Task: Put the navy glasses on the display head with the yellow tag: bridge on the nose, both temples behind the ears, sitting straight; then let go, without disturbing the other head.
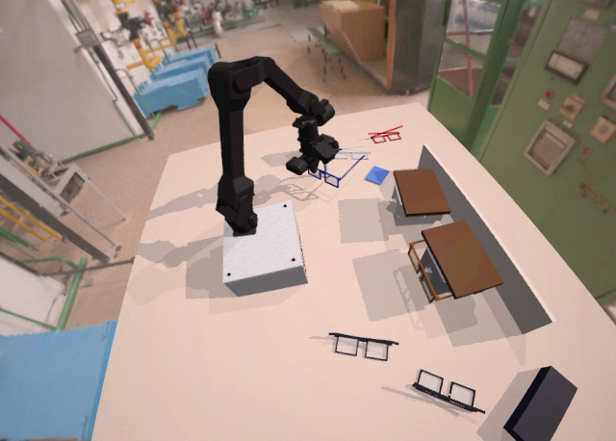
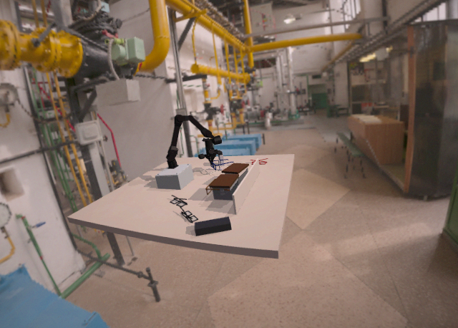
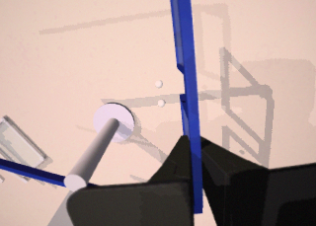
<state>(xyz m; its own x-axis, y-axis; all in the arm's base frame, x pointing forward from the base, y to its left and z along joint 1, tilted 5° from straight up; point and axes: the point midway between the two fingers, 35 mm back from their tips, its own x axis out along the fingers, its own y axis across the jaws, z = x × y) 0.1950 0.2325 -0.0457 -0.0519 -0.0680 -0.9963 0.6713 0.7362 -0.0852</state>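
Right now my gripper tip is 50 mm to the right of the white peg stand, 40 mm short of it and 30 mm above it. Round my gripper tip: back panel (420 mm ahead, 270 mm to the right); blue card (220 mm ahead, 60 mm below, 10 mm to the left); dark box (710 mm to the right, 410 mm ahead, 40 mm below).
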